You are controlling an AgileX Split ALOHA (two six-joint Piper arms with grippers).
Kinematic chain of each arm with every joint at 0, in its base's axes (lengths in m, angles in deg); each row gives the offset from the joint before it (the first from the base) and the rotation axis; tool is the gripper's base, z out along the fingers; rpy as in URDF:
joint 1: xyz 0 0 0.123 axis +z
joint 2: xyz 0 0 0 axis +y
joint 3: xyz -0.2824 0 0.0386 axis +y
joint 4: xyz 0.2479 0 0.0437 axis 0.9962 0 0.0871
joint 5: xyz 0 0 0 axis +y
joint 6: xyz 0.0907 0 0.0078 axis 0.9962 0 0.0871
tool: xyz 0 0 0 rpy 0 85 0
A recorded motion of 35 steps. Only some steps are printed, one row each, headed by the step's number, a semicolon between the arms.
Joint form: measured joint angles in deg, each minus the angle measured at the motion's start. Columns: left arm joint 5, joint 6, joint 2, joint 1, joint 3, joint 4; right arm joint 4, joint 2, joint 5, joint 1, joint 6, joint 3.
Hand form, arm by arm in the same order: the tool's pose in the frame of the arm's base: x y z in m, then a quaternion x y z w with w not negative. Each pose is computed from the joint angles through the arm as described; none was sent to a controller.
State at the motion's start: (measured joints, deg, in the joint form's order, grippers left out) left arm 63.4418 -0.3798 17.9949 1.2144 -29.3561 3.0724; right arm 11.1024 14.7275 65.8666 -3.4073 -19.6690 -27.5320
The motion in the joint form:
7: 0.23 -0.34 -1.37 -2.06 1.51 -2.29; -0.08 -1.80 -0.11 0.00 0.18 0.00
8: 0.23 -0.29 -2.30 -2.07 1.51 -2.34; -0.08 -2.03 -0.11 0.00 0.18 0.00
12: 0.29 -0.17 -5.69 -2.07 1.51 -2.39; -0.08 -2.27 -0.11 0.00 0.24 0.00
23: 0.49 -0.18 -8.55 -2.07 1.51 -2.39; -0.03 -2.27 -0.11 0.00 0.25 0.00
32: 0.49 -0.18 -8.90 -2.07 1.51 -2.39; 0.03 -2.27 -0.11 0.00 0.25 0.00
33: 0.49 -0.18 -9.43 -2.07 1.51 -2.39; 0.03 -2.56 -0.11 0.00 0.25 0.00
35: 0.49 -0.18 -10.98 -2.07 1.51 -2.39; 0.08 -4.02 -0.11 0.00 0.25 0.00
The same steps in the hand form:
7: 0.0366 0.0006 0.2647 0.00162 0.93183 0.00184 0.36289; 0.0256 0.0144 0.2643 -0.12531 0.91486 0.02030 0.38330
8: 0.0343 0.0005 0.2653 0.00202 0.92886 0.00144 0.37043; 0.0251 0.0144 0.2644 -0.12540 0.91409 0.01994 0.38512
12: 0.0257 0.0006 0.2670 0.00275 0.91770 0.00108 0.39726; 0.0245 0.0145 0.2645 -0.12501 0.91335 0.01976 0.38700
23: 0.0183 0.0007 0.2679 0.00248 0.90824 0.00079 0.41845; 0.0245 0.0145 0.2645 -0.12491 0.91333 0.02022 0.38707
32: 0.0174 0.0007 0.2680 0.00246 0.90695 0.00075 0.42122; 0.0245 0.0146 0.2645 -0.12488 0.91328 0.02074 0.38716
33: 0.0161 0.0007 0.2681 0.00243 0.90500 0.00070 0.42541; 0.0237 0.0147 0.2646 -0.12499 0.91230 0.02029 0.38944
35: 0.0121 0.0008 0.2685 0.00233 0.89916 0.00055 0.43761; 0.0201 0.0149 0.2652 -0.12552 0.90725 0.01843 0.40099

